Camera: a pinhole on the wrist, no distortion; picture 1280 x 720 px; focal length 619.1 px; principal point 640.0 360.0 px. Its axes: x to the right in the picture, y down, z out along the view. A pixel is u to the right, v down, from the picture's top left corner.
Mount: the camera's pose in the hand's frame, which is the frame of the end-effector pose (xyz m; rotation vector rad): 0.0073 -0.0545 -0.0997 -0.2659 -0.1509 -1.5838
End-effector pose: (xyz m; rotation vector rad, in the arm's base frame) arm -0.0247 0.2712 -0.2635 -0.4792 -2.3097 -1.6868
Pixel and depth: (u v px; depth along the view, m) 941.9 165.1 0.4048
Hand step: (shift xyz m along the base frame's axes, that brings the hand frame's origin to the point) 0.0301 0.2850 -0.2598
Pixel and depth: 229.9 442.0 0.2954
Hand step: 0.0182 0.1917 0.1708
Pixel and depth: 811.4 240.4 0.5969
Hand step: 0.0373 0.4781 -0.2325
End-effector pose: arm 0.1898 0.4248 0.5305 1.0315 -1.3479 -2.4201
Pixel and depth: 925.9 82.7 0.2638
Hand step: -0.0416 0.2312 0.0318
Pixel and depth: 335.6 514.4 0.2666
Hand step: -0.1704 -0.0442 0.1068
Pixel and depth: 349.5 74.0 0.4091
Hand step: -0.0976 0.1035 0.3561
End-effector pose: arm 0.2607 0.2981 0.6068 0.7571 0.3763 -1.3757
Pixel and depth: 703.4 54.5 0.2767
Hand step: -0.0590 -0.0441 0.2001
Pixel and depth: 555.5 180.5 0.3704
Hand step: 0.0316 -0.1159 0.2501
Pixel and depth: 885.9 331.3 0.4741
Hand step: -0.1798 -0.2904 0.2497
